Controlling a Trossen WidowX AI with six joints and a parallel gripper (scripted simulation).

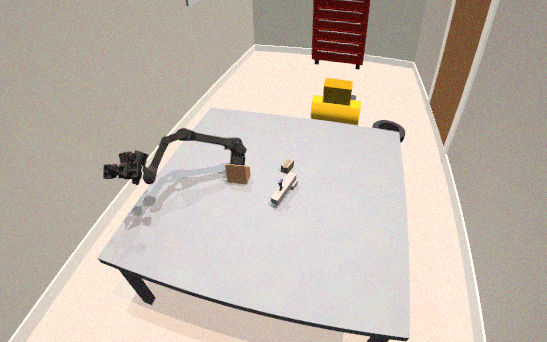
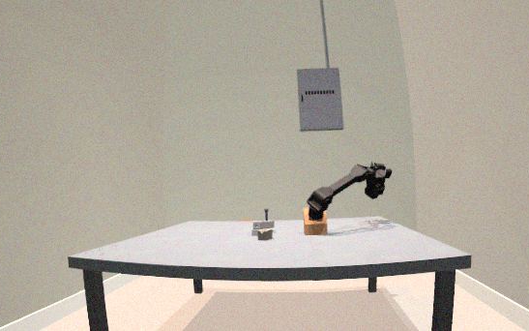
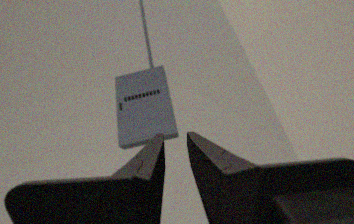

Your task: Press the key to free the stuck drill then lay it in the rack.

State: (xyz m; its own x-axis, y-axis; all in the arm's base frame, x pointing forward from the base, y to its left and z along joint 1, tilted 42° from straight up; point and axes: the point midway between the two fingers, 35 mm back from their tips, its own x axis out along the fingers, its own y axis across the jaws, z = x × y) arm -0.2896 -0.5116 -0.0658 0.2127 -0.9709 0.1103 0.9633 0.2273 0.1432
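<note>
Now: gripper tip 580 mm short of the dark key, 390 mm to the right of it and 260 mm above it. Round my gripper tip: holder block: 540 mm ahead, 600 mm to the left, 330 mm below; then drill: 590 mm ahead, 440 mm to the left, 300 mm below.
</note>
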